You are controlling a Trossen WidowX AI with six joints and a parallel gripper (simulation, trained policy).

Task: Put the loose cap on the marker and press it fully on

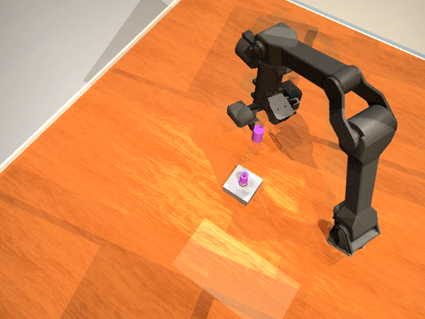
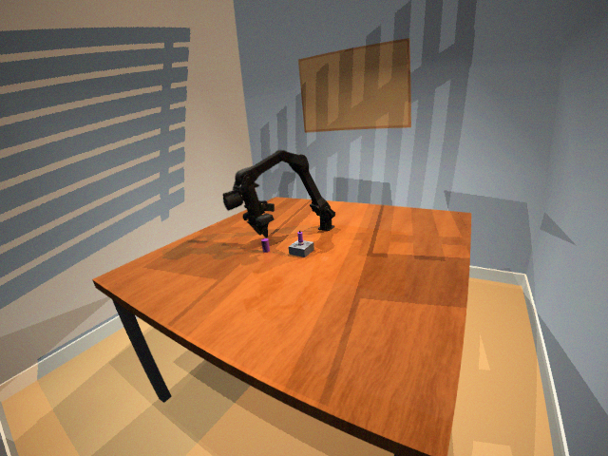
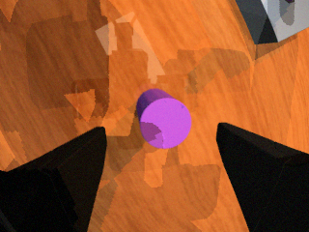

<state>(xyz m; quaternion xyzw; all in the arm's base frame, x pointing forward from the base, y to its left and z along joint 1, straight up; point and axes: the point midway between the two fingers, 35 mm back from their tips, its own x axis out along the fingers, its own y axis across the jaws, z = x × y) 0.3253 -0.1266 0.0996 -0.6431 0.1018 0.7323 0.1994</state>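
The purple cap lies 40 mm below my gripper tip. From my gripper tip the other things lie so: grey holder block 40 mm behind, 150 mm to the left, 50 mm below; then purple marker 40 mm behind, 150 mm to the left.
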